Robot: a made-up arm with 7 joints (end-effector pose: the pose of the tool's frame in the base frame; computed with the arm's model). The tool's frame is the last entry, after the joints. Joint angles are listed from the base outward.
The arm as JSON. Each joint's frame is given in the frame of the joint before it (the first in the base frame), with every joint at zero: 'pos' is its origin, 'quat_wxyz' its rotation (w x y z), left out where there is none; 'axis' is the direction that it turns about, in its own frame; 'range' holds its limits. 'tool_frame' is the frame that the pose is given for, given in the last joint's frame.
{
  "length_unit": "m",
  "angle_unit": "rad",
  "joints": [
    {
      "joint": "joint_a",
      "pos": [
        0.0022,
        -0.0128,
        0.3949
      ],
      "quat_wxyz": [
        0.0,
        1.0,
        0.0,
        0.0
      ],
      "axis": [
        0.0,
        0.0,
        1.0
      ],
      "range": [
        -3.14,
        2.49
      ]
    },
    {
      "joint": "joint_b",
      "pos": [
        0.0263,
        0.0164,
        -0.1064
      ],
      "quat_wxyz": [
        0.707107,
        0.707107,
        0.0,
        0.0
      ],
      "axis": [
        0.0,
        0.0,
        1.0
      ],
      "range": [
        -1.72,
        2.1
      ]
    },
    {
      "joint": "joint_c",
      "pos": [
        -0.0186,
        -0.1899,
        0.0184
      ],
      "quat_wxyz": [
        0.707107,
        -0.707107,
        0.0,
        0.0
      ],
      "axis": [
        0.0,
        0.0,
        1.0
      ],
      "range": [
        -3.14,
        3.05
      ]
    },
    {
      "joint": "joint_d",
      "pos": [
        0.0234,
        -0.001,
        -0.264
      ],
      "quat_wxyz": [
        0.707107,
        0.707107,
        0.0,
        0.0
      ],
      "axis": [
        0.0,
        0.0,
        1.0
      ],
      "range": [
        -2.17,
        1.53
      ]
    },
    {
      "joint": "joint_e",
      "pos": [
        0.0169,
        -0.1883,
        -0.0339
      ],
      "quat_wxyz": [
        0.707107,
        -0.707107,
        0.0,
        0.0
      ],
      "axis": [
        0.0,
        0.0,
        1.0
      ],
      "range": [
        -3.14,
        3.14
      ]
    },
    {
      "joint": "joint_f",
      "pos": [
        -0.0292,
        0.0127,
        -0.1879
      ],
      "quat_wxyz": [
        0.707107,
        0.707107,
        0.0,
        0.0
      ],
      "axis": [
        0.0,
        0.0,
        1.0
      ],
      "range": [
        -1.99,
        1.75
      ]
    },
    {
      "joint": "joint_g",
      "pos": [
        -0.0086,
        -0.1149,
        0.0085
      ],
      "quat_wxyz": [
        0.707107,
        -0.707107,
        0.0,
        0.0
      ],
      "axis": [
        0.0,
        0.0,
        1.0
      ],
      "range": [
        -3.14,
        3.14
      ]
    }
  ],
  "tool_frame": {
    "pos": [
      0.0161,
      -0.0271,
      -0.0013
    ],
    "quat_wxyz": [
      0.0,
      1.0,
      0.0,
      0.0
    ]
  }
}
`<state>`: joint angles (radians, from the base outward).
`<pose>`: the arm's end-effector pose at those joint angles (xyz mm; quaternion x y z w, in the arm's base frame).
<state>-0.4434 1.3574 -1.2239 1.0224 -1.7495 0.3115 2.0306</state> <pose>460.3 680.7 496.2 -0.1728 0.6359 0.6980 0.2805</pose>
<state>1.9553 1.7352 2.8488 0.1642 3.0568 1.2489 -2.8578</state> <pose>-341.7 -870.7 414.4 0.6106 -0.7549 0.2306 0.0642</pose>
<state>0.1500 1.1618 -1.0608 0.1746 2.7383 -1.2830 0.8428</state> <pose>867.0 76.8 766.1 -0.6584 -0.3104 -0.4700 0.4994</pose>
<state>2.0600 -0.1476 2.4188 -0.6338 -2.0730 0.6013 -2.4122</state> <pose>140.0 -142.2 1381.9 0.4178 -0.1160 -0.0853 0.8971</pose>
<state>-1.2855 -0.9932 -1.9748 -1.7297 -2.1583 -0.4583 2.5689</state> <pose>309.5 -350.0 962.0 -0.4153 0.0780 -0.8653 0.2694</pose>
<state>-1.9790 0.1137 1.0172 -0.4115 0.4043 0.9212 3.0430</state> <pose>-42.3 -54.7 1411.7 -0.2734 -0.0452 -0.9029 0.3285</pose>
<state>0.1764 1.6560 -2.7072 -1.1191 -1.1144 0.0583 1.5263</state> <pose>659.2 -259.9 76.6 0.9390 0.1666 0.1162 0.2777</pose>
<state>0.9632 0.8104 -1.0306 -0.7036 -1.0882 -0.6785 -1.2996</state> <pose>32.1 -640.8 1068.3 -0.0508 -0.6287 0.6808 0.3724</pose>
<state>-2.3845 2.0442 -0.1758 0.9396 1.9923 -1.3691 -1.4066</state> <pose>-403.8 146.5 -67.1 0.7462 -0.0350 -0.2671 0.6087</pose>
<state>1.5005 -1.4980 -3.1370 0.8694 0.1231 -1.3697 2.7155</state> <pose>-0.4 783.7 307.7 -0.3574 -0.3225 -0.4340 0.7615</pose>
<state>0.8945 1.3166 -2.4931 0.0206 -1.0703 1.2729 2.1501</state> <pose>559.5 -622.3 839.7 0.1289 -0.1527 0.1119 0.9734</pose>
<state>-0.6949 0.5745 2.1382 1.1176 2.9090 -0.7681 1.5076</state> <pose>347.6 -271.2 1127.7 0.7045 0.1602 -0.0136 0.6913</pose>
